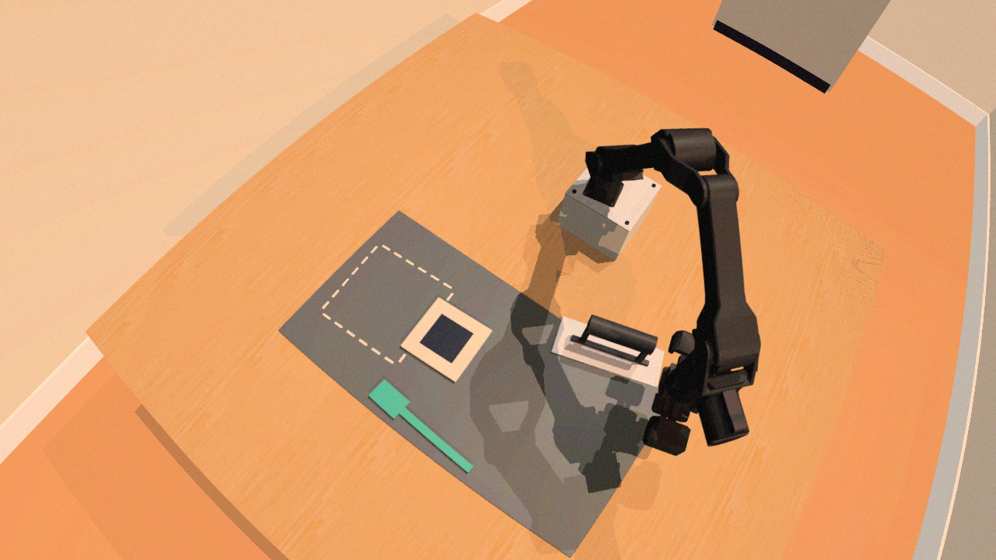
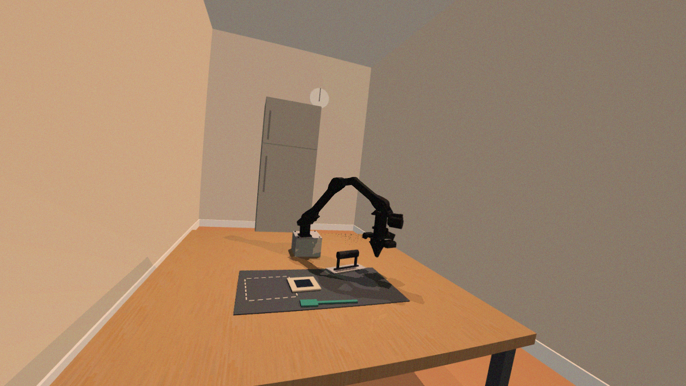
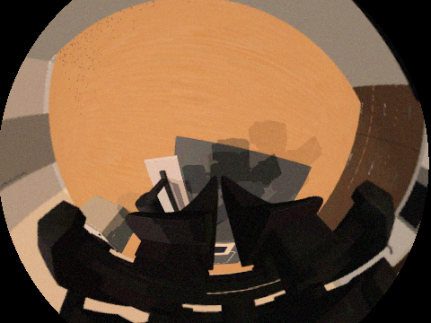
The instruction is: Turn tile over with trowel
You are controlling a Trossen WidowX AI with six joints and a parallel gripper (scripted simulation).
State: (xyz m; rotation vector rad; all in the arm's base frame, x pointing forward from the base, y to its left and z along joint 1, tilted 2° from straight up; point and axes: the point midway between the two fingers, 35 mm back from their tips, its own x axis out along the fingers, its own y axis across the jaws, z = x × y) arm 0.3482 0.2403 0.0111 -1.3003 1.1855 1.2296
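Now: gripper tip 10 cm past the trowel, 8 cm to the left of it and 5 cm above it. Round my gripper tip: green flat tool (35 cm to the right, 18 cm ahead, 8 cm below); then square tile (37 cm to the right, 8 cm below, 2 cm ahead); then grey mat (31 cm to the right, 10 cm below, 5 cm ahead).
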